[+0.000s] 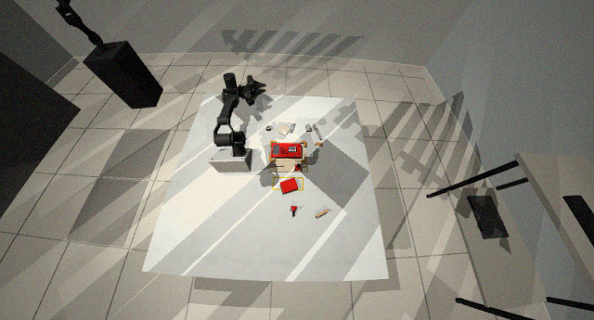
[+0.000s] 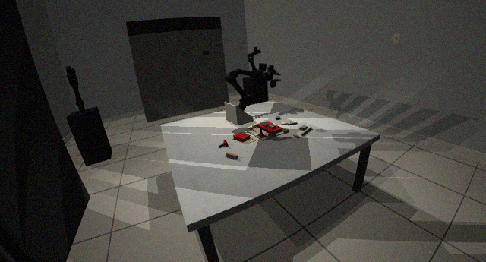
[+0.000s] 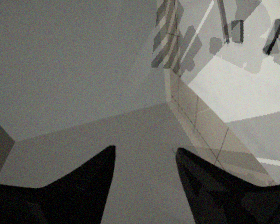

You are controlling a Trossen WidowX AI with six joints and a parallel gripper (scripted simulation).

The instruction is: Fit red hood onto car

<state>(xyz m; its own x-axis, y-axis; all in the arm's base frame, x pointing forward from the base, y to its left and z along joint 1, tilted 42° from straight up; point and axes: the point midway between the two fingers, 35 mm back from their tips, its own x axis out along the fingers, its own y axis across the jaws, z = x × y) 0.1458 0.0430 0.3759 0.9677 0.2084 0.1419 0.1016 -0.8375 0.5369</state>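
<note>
My gripper tip is now 48 cm to the left of the red hood, 34 cm above it and 9 cm short of it. From my gripper tip the other things lie so: wooden block (66 cm to the right, 34 cm below, 27 cm ahead); tan jig (34 cm below, 26 cm to the right, 11 cm ahead).
</note>
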